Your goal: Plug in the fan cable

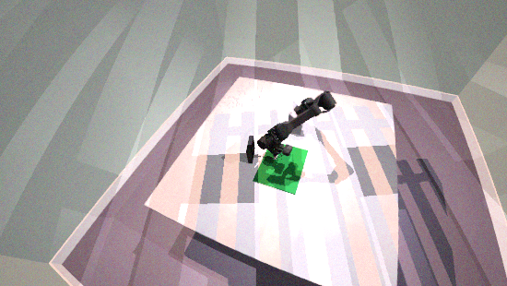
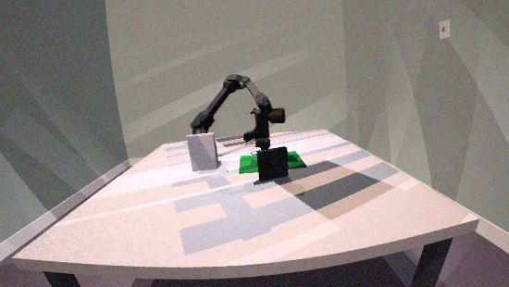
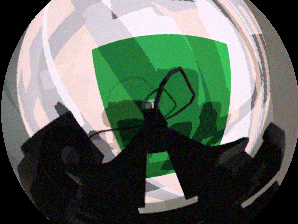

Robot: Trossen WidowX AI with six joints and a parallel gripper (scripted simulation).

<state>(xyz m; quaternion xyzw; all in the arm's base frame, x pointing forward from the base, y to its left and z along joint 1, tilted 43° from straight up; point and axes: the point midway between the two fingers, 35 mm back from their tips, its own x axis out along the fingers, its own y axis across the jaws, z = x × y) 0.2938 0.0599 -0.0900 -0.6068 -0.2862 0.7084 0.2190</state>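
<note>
Right now my gripper tip is 10 mm past the dark plug and 10 mm below it. Round my gripper tip: green board (30 mm ahead, 60 mm to the left, 60 mm below); black fan (40 mm ahead, 130 mm to the right, 20 mm above).
</note>
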